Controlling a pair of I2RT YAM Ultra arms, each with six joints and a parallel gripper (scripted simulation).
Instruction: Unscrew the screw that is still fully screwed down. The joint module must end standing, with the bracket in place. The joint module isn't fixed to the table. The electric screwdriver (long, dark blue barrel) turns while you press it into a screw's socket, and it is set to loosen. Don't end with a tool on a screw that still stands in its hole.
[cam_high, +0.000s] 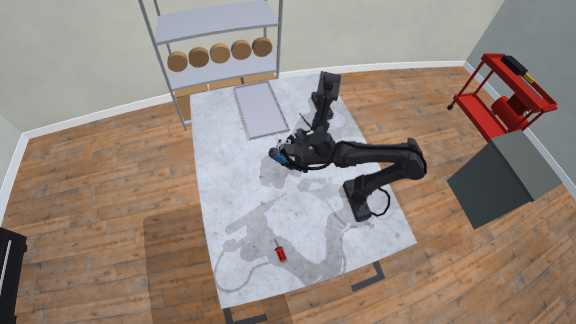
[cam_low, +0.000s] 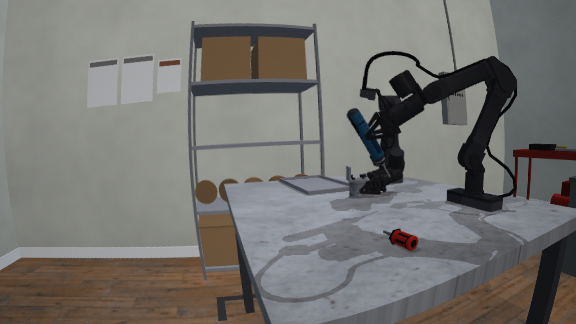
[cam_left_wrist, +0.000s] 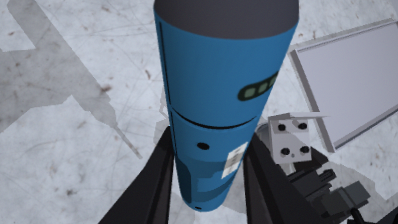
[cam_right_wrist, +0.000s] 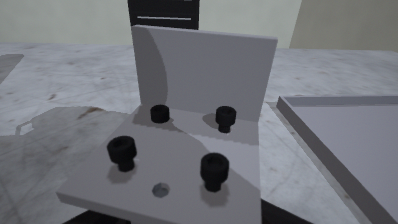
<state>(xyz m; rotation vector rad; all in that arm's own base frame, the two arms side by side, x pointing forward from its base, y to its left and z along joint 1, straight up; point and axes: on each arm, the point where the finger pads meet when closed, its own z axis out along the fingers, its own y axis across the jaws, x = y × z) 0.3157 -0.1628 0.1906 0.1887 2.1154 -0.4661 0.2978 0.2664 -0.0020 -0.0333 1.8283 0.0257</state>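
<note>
My right hand is right at the joint module. From my right hand the other things lie so: screw: 20 mm ahead, 10 mm to the left, 40 mm above; then grey bracket: 50 mm above; then bit: 30 mm behind, 170 mm to the left, 80 mm above.
</note>
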